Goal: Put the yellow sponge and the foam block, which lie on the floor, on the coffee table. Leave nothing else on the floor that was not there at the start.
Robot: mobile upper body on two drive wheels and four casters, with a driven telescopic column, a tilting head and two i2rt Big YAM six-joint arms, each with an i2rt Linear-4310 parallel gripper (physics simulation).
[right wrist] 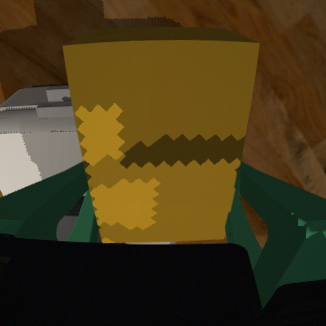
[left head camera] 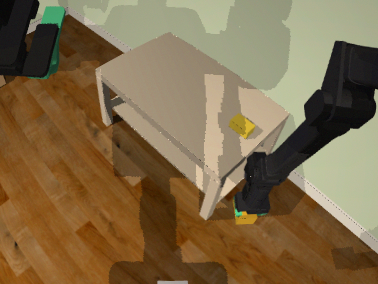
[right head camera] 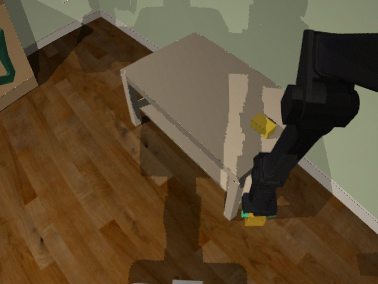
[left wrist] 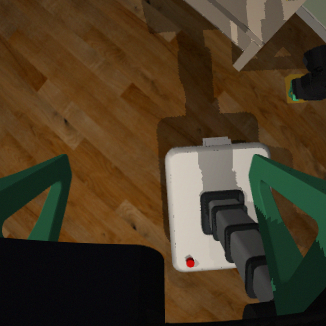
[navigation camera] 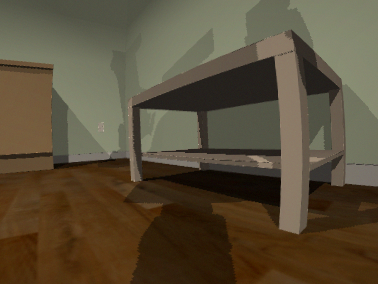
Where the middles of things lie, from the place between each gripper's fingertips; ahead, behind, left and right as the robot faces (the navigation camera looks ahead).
Labels:
My right gripper is now 20 mm short of the orange-yellow foam block point(right wrist: 161, 113).
Right now my left hand is 71 cm above the orange-yellow foam block, 45 cm to the left of it and 16 cm short of it.

